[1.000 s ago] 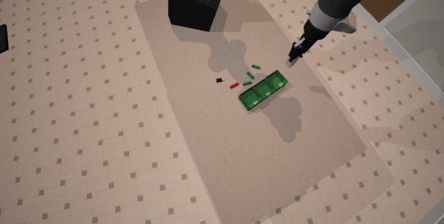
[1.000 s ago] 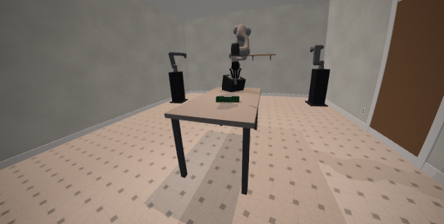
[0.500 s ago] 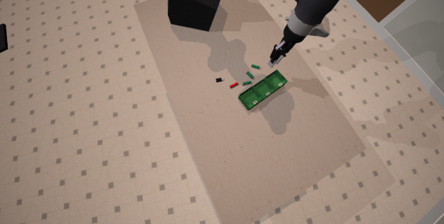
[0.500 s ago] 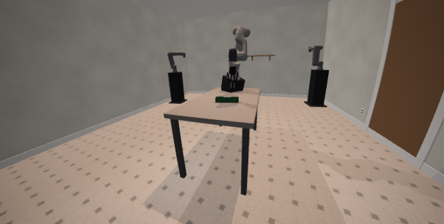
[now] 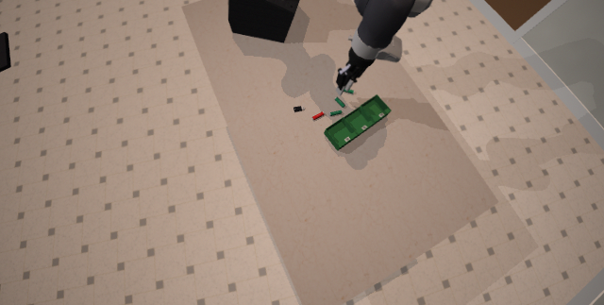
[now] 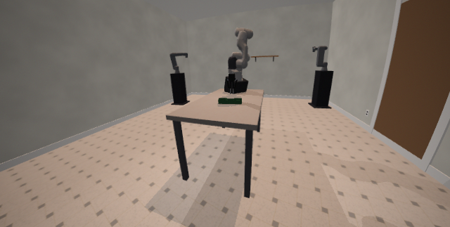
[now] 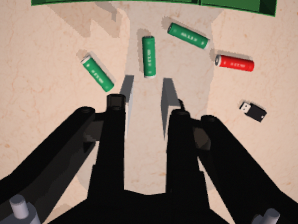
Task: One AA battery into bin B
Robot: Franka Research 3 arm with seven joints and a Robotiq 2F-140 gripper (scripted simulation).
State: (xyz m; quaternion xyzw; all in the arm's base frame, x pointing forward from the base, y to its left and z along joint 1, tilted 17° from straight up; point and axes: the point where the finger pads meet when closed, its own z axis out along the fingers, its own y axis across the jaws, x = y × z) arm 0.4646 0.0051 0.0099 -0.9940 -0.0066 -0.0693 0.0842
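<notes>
Right now the green AA battery is 100 mm below my hand and 10 mm ahead of it. The rest, counted from my hand: black part: 150 mm to the right, 110 mm below, 50 mm behind; red cell: 110 mm to the right, 100 mm below, 20 mm ahead; green bin: 120 mm ahead, 90 mm below.
</notes>
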